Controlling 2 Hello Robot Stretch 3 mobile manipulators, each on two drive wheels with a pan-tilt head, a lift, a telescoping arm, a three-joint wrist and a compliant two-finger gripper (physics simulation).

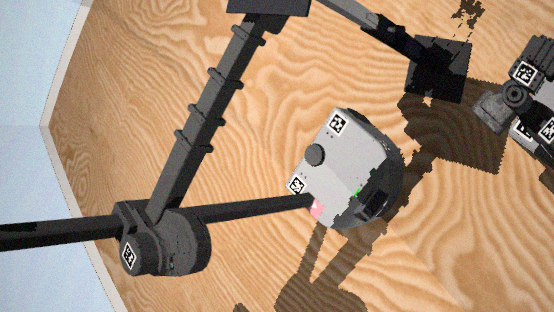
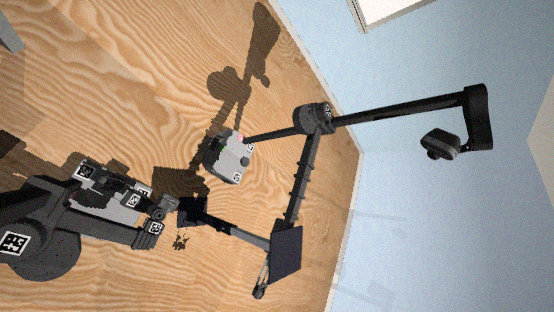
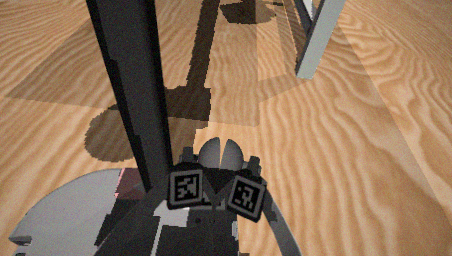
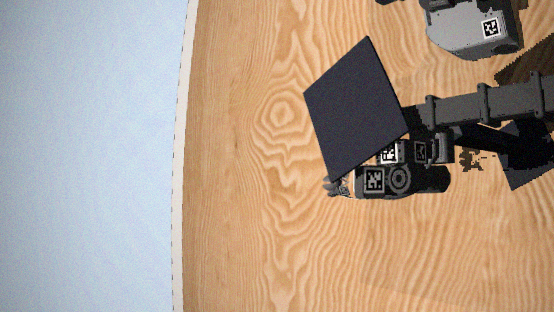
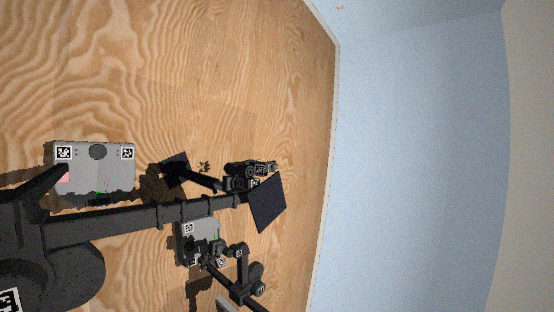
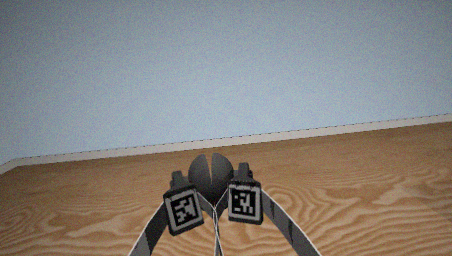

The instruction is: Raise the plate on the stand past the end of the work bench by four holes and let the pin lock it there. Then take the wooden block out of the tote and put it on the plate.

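Observation:
The dark square plate [image 1: 268, 7] [image 2: 286, 255] [image 4: 355, 110] [image 5: 268, 202] sits on top of the stand's post [image 2: 250, 239] [image 5: 202, 180], above its dark base [image 1: 462, 54] [image 2: 200, 206] [image 4: 520, 177]. The lock pin and holes cannot be made out. My r1 gripper [image 3: 221, 152] is shut and empty, with its fingertips together over the floor, away from the post. My r2 gripper [image 6: 210, 170] [image 2: 258, 291] [image 4: 334, 186] is shut and empty, and shows past the plate's edge; whether r2's wrist touches the stand is hidden. The wooden block and the tote do not show.
The r2 base [image 1: 345, 160] [image 2: 227, 162] [image 5: 100, 170] stands near the stand. Its extended arm [image 1: 205, 115] [image 2: 302, 185] [image 4: 460, 107] reaches the plate's underside area. The r1 base [image 4: 462, 30] [image 5: 200, 230] is across from it. A pale leg [image 3: 322, 40] stands beyond r1's gripper.

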